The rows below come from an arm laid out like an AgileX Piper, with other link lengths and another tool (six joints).
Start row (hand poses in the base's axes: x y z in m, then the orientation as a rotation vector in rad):
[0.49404 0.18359 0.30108 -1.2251 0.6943 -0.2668]
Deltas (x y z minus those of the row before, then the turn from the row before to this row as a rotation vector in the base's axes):
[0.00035 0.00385 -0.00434 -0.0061 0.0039 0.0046]
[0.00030 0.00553 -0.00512 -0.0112 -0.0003 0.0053]
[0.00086 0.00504 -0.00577 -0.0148 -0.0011 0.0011]
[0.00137 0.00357 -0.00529 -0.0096 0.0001 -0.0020]
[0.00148 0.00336 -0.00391 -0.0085 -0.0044 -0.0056]
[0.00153 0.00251 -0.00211 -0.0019 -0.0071 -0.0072]
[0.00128 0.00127 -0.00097 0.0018 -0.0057 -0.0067]
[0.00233 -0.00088 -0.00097 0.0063 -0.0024 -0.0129]
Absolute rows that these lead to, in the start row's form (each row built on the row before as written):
[0.49439 0.18744 0.29674 -1.2332 0.6944 -0.2629]
[0.49469 0.19297 0.29162 -1.2455 0.6901 -0.2629]
[0.49555 0.19801 0.28585 -1.2597 0.6876 -0.2682]
[0.49692 0.20158 0.28056 -1.2682 0.6884 -0.2734]
[0.49840 0.20494 0.27665 -1.2736 0.6878 -0.2839]
[0.49993 0.20745 0.27454 -1.2716 0.6863 -0.2949]
[0.50121 0.20872 0.27357 -1.2665 0.6859 -0.3032]
[0.50354 0.20784 0.27260 -1.2559 0.6927 -0.3129]

